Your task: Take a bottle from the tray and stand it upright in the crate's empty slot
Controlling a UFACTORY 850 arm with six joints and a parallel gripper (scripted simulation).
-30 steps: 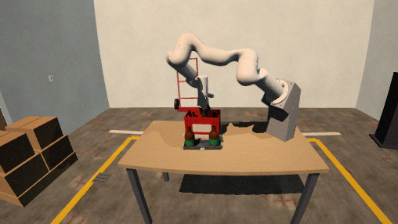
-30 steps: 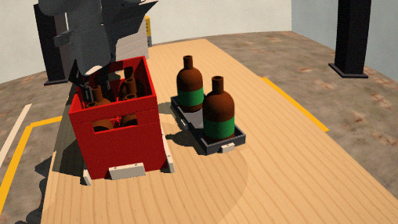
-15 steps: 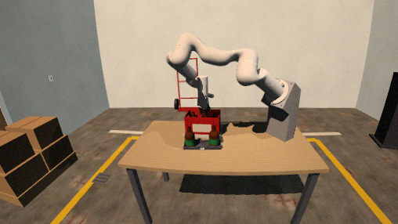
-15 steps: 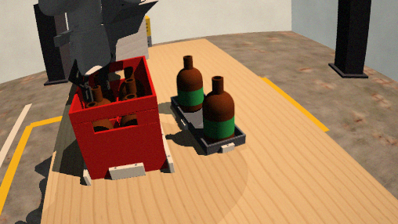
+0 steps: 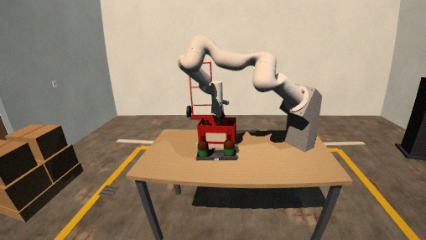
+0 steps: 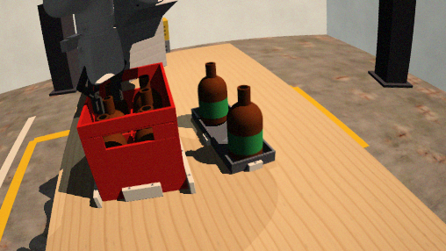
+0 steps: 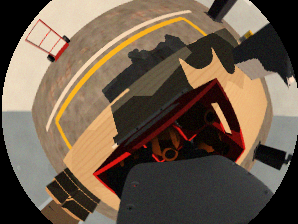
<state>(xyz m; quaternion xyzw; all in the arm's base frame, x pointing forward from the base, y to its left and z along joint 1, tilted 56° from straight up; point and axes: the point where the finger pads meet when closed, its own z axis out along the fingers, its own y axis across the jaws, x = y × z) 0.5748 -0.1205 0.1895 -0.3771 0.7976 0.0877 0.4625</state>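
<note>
Now: hand 80 mm above the red crate, 40 mm to the right of it and 10 mm past it. From my hand the other things lie so: tray: 250 mm to the left, 150 mm below, 90 mm behind.
</note>
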